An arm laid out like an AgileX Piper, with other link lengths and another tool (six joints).
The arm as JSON. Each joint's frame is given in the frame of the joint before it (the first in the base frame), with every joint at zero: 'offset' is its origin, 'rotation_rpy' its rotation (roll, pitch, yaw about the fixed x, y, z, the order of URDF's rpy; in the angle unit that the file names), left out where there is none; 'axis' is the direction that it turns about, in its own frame. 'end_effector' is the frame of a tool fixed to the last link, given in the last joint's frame.
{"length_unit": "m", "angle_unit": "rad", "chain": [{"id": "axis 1", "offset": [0.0, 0.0, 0.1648], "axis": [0.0, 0.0, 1.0]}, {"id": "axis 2", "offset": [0.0, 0.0, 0.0], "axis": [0.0, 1.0, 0.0]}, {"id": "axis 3", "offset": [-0.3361, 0.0, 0.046], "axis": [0.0, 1.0, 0.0]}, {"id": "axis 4", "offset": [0.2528, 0.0, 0.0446], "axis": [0.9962, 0.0, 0.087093]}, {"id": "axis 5", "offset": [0.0, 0.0, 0.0], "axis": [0.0, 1.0, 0.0]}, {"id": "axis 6", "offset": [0.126, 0.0, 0.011], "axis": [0.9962, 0.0, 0.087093]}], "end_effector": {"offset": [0.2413, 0.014, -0.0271], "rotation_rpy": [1.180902, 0.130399, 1.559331]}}
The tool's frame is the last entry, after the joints.
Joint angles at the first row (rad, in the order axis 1, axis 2, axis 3, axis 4, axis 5, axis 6):
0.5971 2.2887 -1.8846 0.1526 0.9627 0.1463
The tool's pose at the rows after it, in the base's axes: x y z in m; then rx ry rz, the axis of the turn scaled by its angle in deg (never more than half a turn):
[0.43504, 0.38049, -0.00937, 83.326, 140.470, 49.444]
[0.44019, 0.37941, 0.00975, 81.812, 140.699, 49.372]
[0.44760, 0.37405, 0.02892, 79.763, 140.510, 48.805]
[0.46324, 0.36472, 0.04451, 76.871, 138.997, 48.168]
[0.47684, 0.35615, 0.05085, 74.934, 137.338, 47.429]
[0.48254, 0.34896, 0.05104, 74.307, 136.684, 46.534]
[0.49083, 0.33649, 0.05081, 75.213, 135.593, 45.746]
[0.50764, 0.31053, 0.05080, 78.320, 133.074, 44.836]
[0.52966, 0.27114, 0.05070, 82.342, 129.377, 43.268]
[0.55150, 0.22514, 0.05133, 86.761, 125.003, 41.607]
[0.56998, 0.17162, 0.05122, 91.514, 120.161, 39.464]
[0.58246, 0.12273, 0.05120, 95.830, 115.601, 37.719]
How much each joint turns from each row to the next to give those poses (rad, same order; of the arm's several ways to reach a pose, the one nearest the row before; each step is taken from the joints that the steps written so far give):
0.0001 0.0000 -0.0664 -0.0046 0.0611 0.0000
-0.0001 0.0000 -0.0770 -0.0155 0.0719 0.0000
0.0000 0.0000 -0.0790 -0.0278 0.0713 0.0000
0.0000 0.0000 -0.0633 -0.0477 0.0399 0.0000
0.0000 0.0000 -0.0243 -0.0419 0.0052 0.0036
-0.0031 0.0000 -0.0019 -0.0206 0.0002 0.0009
-0.0199 0.0000 0.0000 -0.0086 0.0008 0.0000
-0.0514 0.0000 0.0000 -0.0010 0.0000 0.0000
-0.0719 0.0000 0.0000 -0.0066 0.0000 0.0000
-0.0820 0.0000 -0.0020 -0.0060 0.0000 0.0000
-0.0907 0.0000 -0.0003 -0.0072 0.0013 0.0000
-0.0834 0.0000 0.0000 -0.0024 0.0000 0.0000

